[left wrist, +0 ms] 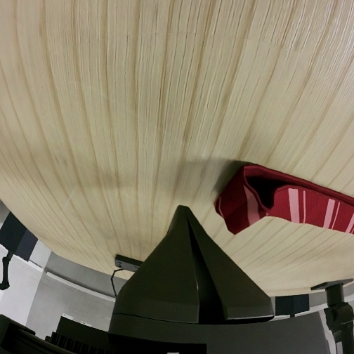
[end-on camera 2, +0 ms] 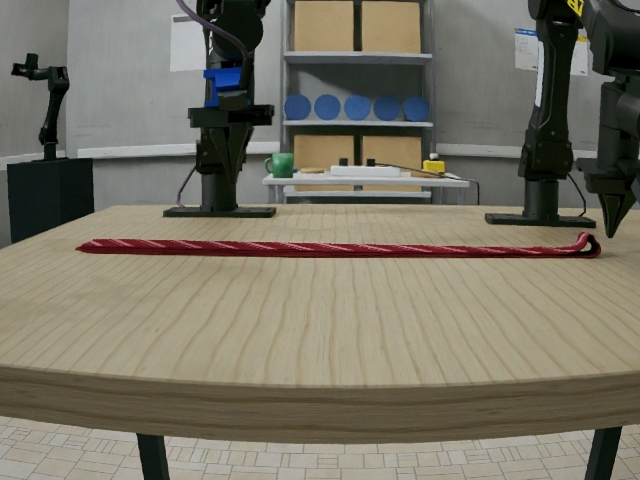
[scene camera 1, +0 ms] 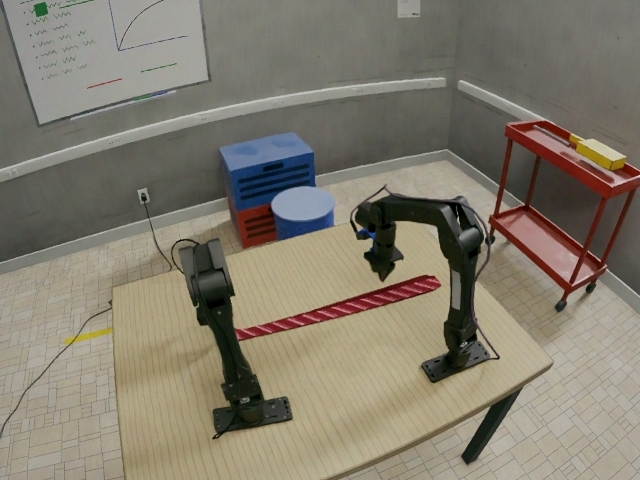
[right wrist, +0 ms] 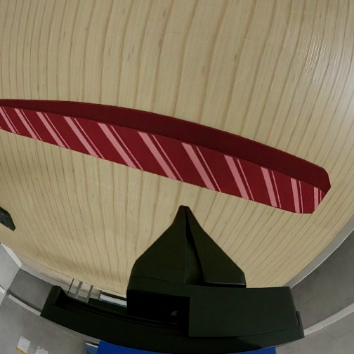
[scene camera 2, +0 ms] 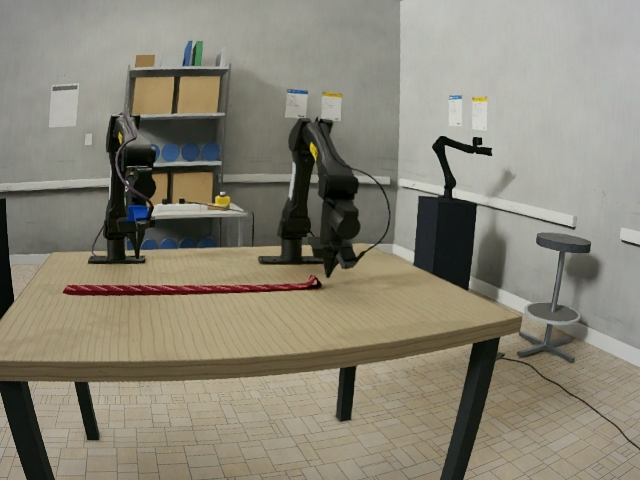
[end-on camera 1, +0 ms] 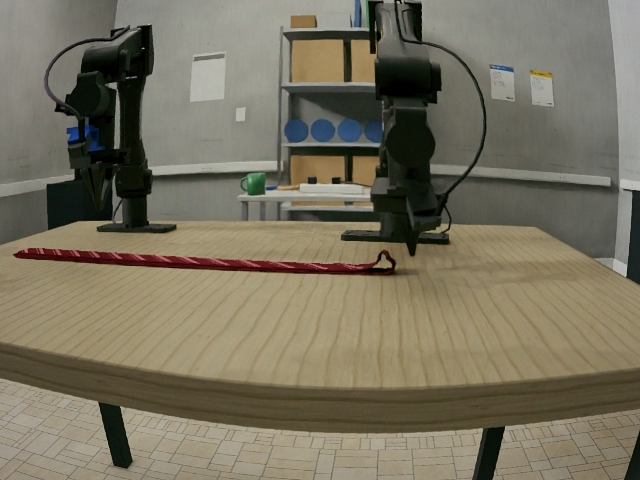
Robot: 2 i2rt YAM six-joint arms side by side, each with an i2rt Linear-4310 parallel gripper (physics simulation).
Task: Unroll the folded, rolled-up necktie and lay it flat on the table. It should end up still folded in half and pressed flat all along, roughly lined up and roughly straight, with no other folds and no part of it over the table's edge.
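Note:
The red necktie with pink stripes [scene camera 1: 338, 308] [scene camera 2: 186, 289] [end-on camera 1: 206, 262] [end-on camera 2: 330, 250] [right wrist: 165, 145] lies stretched out and nearly straight on the table. Its narrow folded end [left wrist: 245, 200] [end-on camera 1: 385, 262] [end-on camera 2: 588, 244] stands up in a small open loop. The striped layer and a plain dark red layer are slightly offset in the right wrist view. My left gripper [left wrist: 180, 212] [scene camera 2: 327, 275] [end-on camera 1: 412, 253] [end-on camera 2: 611, 235] is shut and empty, above the table just beside the looped end; the arm hides it in scene camera 1. My right gripper [right wrist: 182, 211] [scene camera 1: 382, 279] [scene camera 2: 138, 256] is shut and empty, raised near the wide end.
The wooden table [scene camera 1: 330, 413] [scene camera 2: 258, 335] carries both arm bases. The wide end of the tie lies inside the table's edge. A red cart [scene camera 1: 542, 248], a blue drum [scene camera 1: 303, 204] and a stool [scene camera 2: 562, 242] stand on the floor away from the table.

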